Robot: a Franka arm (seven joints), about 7 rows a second.
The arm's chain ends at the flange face. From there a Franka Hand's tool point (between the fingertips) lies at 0.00 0.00 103.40 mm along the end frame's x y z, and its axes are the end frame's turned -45 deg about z.
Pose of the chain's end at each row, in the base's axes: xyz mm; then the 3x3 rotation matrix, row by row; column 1 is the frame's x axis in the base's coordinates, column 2 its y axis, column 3 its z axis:
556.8 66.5 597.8; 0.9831 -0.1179 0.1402; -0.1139 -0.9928 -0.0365; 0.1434 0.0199 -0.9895
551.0 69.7 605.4; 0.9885 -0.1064 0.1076; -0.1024 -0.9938 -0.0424; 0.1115 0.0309 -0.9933
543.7 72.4 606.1; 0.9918 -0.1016 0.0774; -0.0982 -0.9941 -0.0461; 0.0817 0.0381 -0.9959
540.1 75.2 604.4; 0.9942 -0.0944 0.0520; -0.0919 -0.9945 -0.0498; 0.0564 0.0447 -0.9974
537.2 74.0 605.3; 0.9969 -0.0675 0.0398; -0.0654 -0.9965 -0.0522; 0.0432 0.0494 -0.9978
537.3 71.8 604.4; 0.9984 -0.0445 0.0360; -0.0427 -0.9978 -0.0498; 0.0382 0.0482 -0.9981
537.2 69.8 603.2; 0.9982 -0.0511 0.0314; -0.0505 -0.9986 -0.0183; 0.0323 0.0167 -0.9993
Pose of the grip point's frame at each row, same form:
571.3 62.7 495.5; 0.7785 0.6118 0.1402; 0.6215 -0.7826 -0.0365; 0.0873 0.1155 -0.9895
562.1 65.3 502.7; 0.7742 0.6237 0.1076; 0.6303 -0.7751 -0.0424; 0.0570 0.1007 -0.9933
551.7 67.6 503.1; 0.7732 0.6295 0.0774; 0.6335 -0.7724 -0.0461; 0.0308 0.0847 -0.9959
545.5 70.1 501.3; 0.7698 0.6363 0.0520; 0.6382 -0.7682 -0.0498; 0.0083 0.0715 -0.9974
541.3 68.6 502.1; 0.7526 0.6572 0.0398; 0.6584 -0.7509 -0.0522; -0.0044 0.0655 -0.9978
541.0 66.7 501.2; 0.7374 0.6745 0.0360; 0.6754 -0.7357 -0.0498; -0.0071 0.0611 -0.9981
540.4 67.9 499.9; 0.7420 0.6697 0.0314; 0.6704 -0.7418 -0.0183; 0.0110 0.0346 -0.9993

